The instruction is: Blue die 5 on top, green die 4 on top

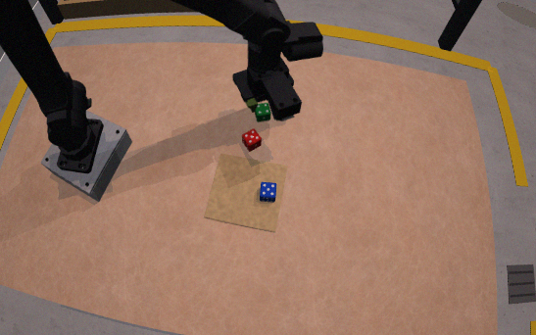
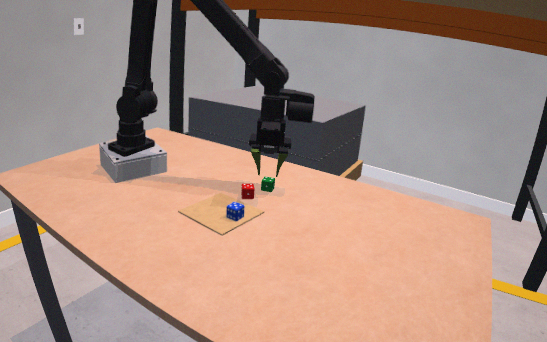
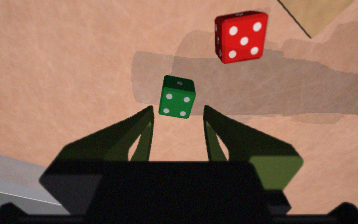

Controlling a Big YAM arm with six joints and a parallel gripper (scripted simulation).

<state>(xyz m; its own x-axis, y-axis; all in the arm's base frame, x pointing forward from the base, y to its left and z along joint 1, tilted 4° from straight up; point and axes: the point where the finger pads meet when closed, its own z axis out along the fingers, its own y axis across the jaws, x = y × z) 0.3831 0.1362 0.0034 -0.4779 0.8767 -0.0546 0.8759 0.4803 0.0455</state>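
The green die lies 30 mm below my hand. Round my hand: tan mat 10 mm behind, 180 mm to the right, 50 mm below; red die 10 mm behind, 70 mm to the right, 30 mm below; blue die 30 mm ahead, 180 mm to the right, 30 mm below.
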